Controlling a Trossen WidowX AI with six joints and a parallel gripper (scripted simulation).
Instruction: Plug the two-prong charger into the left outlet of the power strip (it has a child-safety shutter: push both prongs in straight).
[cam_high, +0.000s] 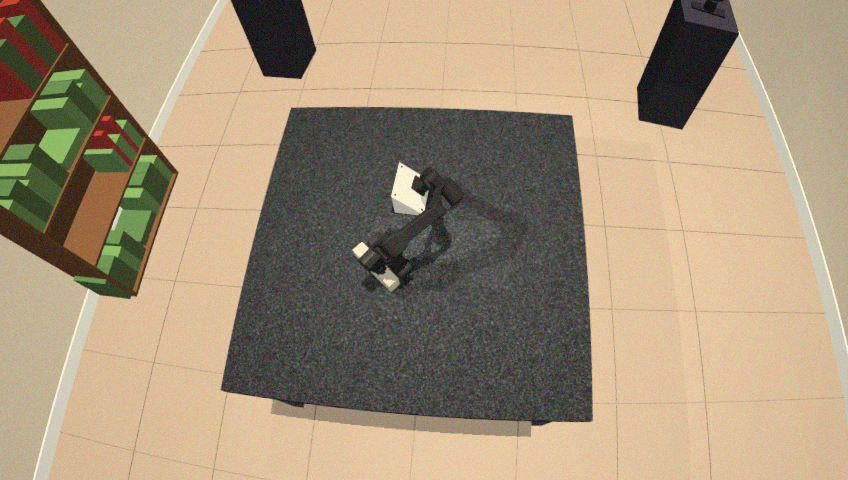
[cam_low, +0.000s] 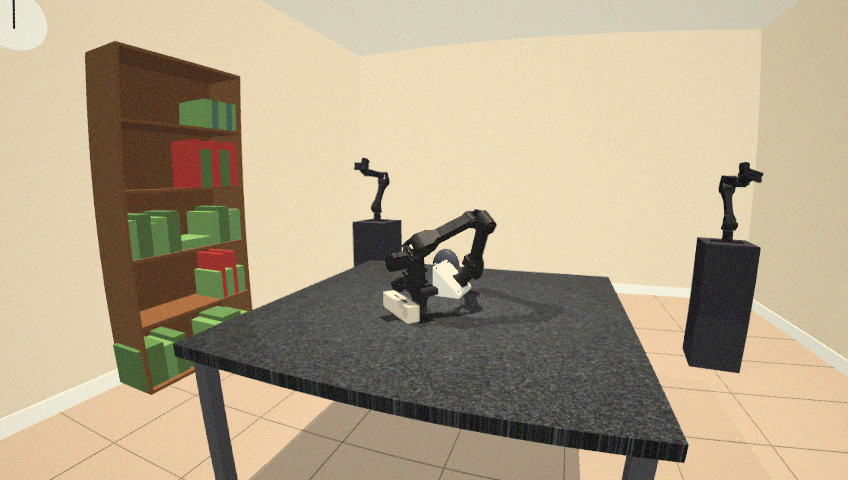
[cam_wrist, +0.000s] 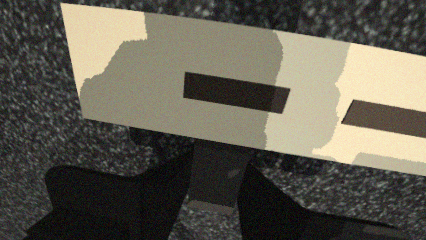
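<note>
My gripper tip is now 1 cm to the left of the dark two-prong charger, 1 cm below it and 1 cm short of it.
</note>
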